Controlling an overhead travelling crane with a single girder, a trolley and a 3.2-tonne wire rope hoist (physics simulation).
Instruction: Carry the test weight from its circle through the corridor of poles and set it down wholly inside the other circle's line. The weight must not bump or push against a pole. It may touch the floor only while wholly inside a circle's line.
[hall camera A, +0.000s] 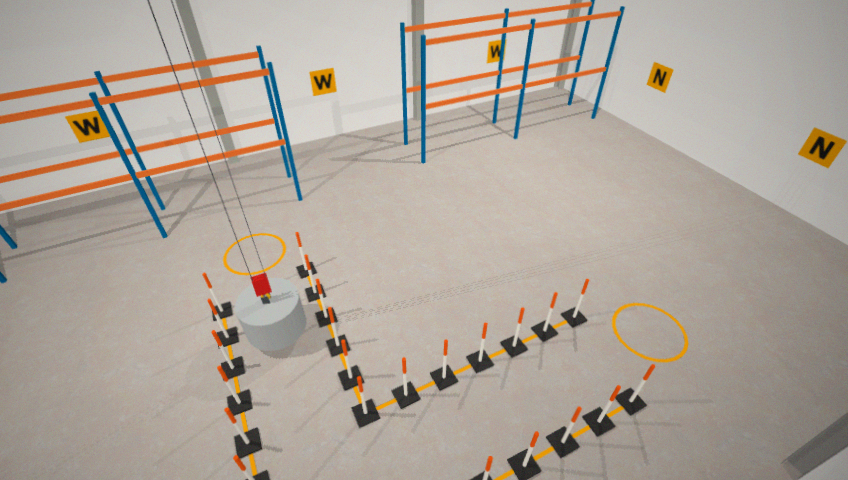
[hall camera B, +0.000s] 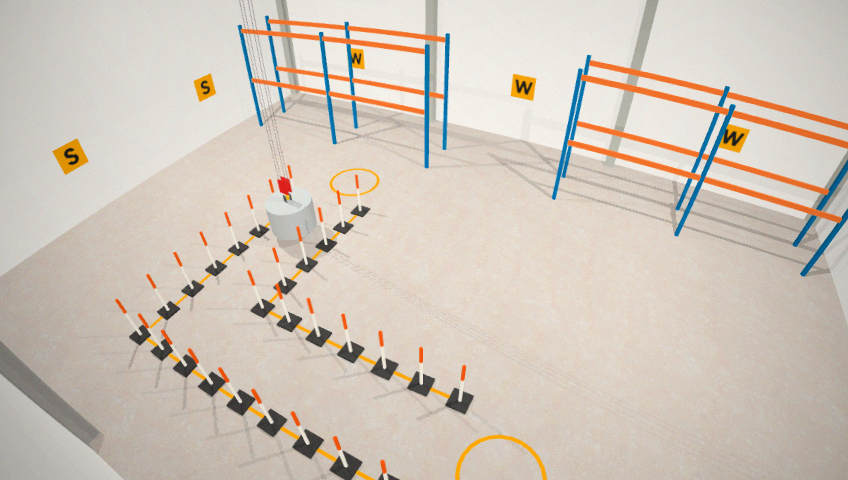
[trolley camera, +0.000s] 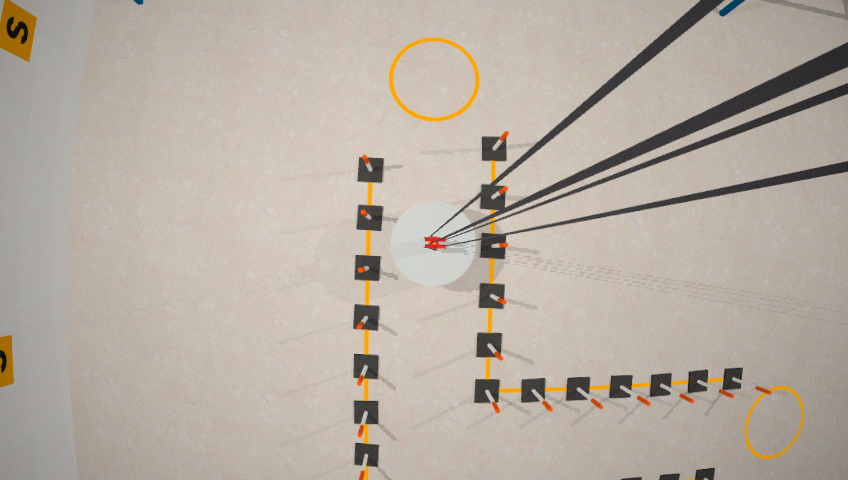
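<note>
The grey round test weight hangs upright a little above the floor, its shadow beside it. It is inside the first leg of the corridor, between the two pole rows, apart from the poles in the trolley view. My gripper, the hook under the red block, is shut on the weight's top. One circle lies behind the weight, outside the corridor mouth. The other circle lies beyond the far end of the second leg.
The corridor bends at the inner corner pole. The outer row runs along the other side. Blue and orange racks stand by the W wall.
</note>
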